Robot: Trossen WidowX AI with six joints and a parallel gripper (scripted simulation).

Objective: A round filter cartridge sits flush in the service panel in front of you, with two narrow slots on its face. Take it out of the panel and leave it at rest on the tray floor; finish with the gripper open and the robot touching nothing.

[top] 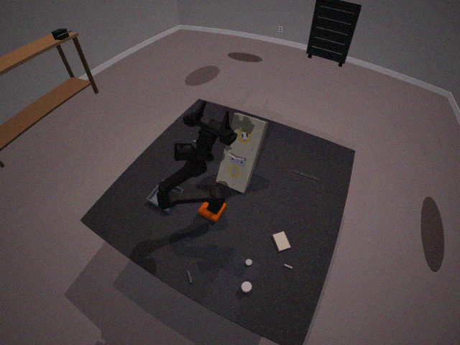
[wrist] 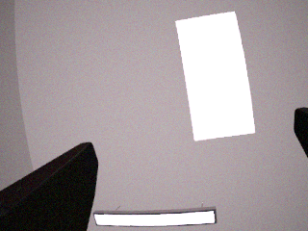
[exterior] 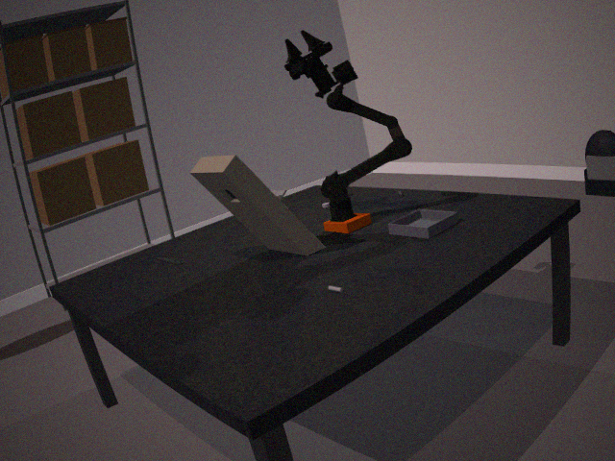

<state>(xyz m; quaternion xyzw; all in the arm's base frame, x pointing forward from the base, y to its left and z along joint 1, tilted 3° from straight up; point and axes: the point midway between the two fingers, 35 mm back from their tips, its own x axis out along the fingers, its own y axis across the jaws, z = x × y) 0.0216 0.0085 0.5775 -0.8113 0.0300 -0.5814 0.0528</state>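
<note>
Now: gripper tip 320 mm short of the grey round filter cartridge, 40 mm to the right of it and 400 mm above it. Also, from my gripper tip: ledge (230 mm ahead, 30 mm to the left, 490 mm below); beige service panel (280 mm ahead, 30 mm to the left, 470 mm below); grey tray (100 mm behind, 310 mm to the left, 630 mm below).
</note>
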